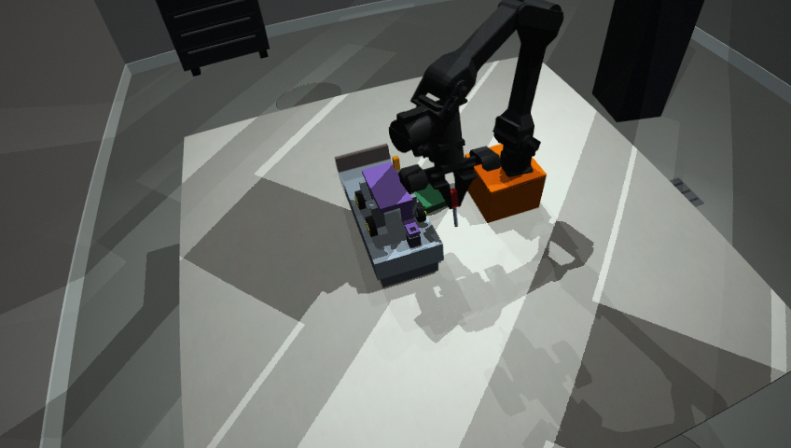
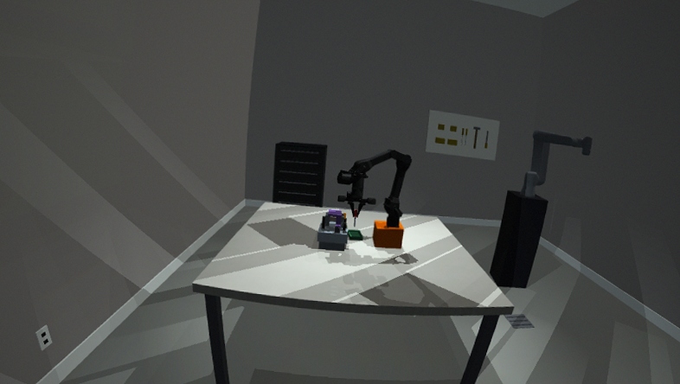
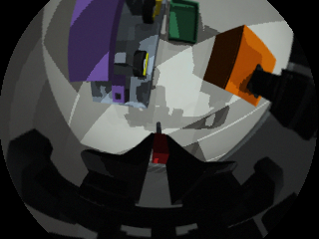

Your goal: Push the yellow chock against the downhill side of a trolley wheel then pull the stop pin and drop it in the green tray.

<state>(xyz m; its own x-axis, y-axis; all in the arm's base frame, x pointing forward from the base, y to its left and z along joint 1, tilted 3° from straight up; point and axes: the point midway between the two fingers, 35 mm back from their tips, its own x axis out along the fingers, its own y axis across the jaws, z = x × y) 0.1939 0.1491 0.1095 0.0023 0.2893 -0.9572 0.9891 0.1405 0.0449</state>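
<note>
Right now my gripper tip is 220 mm to the left of the green tray, 190 mm above it and 10 mm short of it. The rest, counted from my gripper tip: grey ramp (130 mm below, 120 mm to the right, 120 mm ahead); then trolley (120 mm ahead, 110 mm to the right, 70 mm below); then red-headed stop pin (right at my gripper tip).
</note>
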